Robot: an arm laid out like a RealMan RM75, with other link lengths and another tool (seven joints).
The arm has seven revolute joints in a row. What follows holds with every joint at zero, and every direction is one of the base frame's.
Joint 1 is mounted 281.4 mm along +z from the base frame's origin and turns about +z.
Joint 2 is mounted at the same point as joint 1 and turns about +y.
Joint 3 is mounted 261.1 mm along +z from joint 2 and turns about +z.
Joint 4 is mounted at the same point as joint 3 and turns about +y.
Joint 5 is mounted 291.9 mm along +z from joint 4 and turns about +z.
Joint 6 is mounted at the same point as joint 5 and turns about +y.
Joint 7 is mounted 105.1 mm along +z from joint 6 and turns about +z.
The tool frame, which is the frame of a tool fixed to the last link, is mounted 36 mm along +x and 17 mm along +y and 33 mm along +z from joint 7; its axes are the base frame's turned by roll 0, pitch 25 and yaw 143.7 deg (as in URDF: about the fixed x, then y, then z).
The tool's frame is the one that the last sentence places.
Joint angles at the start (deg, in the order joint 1, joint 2, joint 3, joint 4, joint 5, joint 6, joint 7): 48.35 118.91 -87.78 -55.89 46.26 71.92 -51.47
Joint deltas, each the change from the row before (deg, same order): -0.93 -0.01 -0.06 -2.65 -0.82 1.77 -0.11; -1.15 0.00 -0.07 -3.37 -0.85 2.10 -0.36; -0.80 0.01 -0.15 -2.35 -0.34 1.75 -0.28; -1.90 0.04 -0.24 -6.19 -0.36 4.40 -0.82
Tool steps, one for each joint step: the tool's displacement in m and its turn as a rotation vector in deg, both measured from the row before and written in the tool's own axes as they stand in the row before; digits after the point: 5 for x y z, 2 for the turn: 0.00523 -0.00132 -0.00573 0.77 -0.31 -1.11; 0.00708 -0.00145 -0.00718 0.88 -0.26 -1.62; 0.00560 -0.00213 -0.00463 0.93 -0.02 -1.01; 0.01681 -0.00488 -0.01215 2.12 0.36 -2.86
